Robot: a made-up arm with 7 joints.
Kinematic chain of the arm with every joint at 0, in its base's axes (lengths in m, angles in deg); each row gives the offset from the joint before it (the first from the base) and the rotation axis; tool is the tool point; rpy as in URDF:
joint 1: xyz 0 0 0 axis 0.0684 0.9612 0.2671
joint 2: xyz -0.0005 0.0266 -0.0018 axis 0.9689 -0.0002 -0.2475
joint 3: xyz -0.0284 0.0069 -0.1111 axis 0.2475 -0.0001 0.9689
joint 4: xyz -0.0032 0 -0.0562 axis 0.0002 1 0
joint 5: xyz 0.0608 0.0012 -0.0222 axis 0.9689 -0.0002 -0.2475
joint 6: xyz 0.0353 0 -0.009 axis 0.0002 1 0
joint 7: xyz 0.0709 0 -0.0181 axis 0.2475 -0.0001 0.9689
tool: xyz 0 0 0 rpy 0 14.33 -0.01
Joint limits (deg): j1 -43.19..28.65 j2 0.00..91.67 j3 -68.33..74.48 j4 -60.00..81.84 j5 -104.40..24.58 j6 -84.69..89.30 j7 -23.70..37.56
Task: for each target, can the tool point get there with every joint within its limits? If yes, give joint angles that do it. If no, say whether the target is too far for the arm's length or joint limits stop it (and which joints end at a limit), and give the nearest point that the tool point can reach.
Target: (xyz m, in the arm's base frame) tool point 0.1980 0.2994 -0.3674
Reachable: no: too far | nearest point 0.1394 0.2163 -0.2562 | short by 0.151 m
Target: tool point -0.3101 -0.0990 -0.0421
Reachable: no: joint limits stop it (at a limit: joint 1, joint 2, joint 3, joint 4, joint 6) | nearest point -0.2254 -0.0265 -0.1645 | short by 0.166 m
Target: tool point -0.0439 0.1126 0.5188
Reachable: no: too far | nearest point 0.0069 0.1652 0.1940 | short by 0.333 m
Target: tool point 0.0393 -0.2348 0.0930
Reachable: no: joint limits stop it (at a limit: joint 1, joint 2) | nearest point 0.0628 -0.1125 -0.0285 | short by 0.174 m
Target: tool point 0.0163 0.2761 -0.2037
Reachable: yes | joints -0.89 55.83 18.48 57.18 -49.74 54.49 30.85
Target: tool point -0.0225 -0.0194 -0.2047
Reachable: yes | joints 22.84 26.21 -34.98 -20.01 -77.67 47.05 -3.25
